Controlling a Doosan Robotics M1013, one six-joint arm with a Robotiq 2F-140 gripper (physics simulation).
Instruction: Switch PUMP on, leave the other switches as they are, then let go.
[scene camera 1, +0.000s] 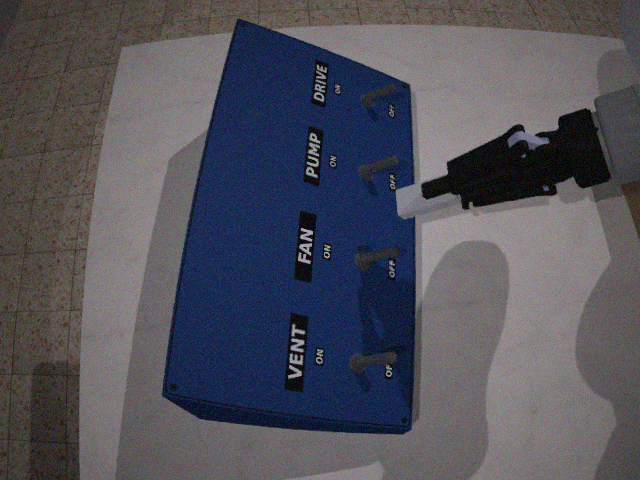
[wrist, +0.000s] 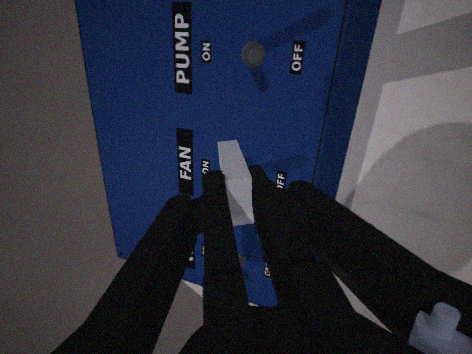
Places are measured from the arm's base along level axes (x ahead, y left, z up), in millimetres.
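Pixels of known places: gripper, fingertip midpoint: (scene camera 1: 399, 204) (wrist: 228, 158).
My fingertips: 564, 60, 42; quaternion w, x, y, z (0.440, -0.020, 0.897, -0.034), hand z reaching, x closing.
Observation:
For each thing: its top centre in the pictures, then the offset to it from my fingertips, as dx, dy, dz. "*": a spot on its surface instead. Level surfaces: height alone.
- PUMP switch, middle of its top: (wrist: 236, 54) (scene camera 1: 382, 156) +10, -77, -20
- blue panel, surface spot: (scene camera 1: 248, 155) * +166, -62, +8
- DRIVE switch, surface spot: (scene camera 1: 379, 95) * +2, -191, -38
- FAN switch, surface spot: (scene camera 1: 378, 257) * +23, +47, -35
- VENT switch, surface spot: (scene camera 1: 373, 360) * +35, +164, -33
- pale table, its level: dz -150
The PUMP switch (scene camera 1: 379, 166) (wrist: 253, 54) is a grey lever on the blue panel (scene camera 1: 248, 155) (wrist: 135, 100); in the scene view it leans towards OFF. The DRIVE switch (scene camera 1: 379, 95), FAN switch (scene camera 1: 378, 257) and VENT switch (scene camera 1: 373, 360) also lean towards OFF. My gripper (scene camera 1: 406, 202) (wrist: 228, 158) is shut and empty, with its pale fingertips together. In the scene view the tips appear at the panel's OFF-side edge, between PUMP and FAN and apart from the PUMP lever. In the wrist view the fingers hide the FAN lever.
The panel rests on a pale table (scene camera 1: 118, 129) above a tiled floor (scene camera 1: 41, 206). The arm comes in from the right in the scene view. Arm shadows fall on the table and across the panel between FAN and VENT.

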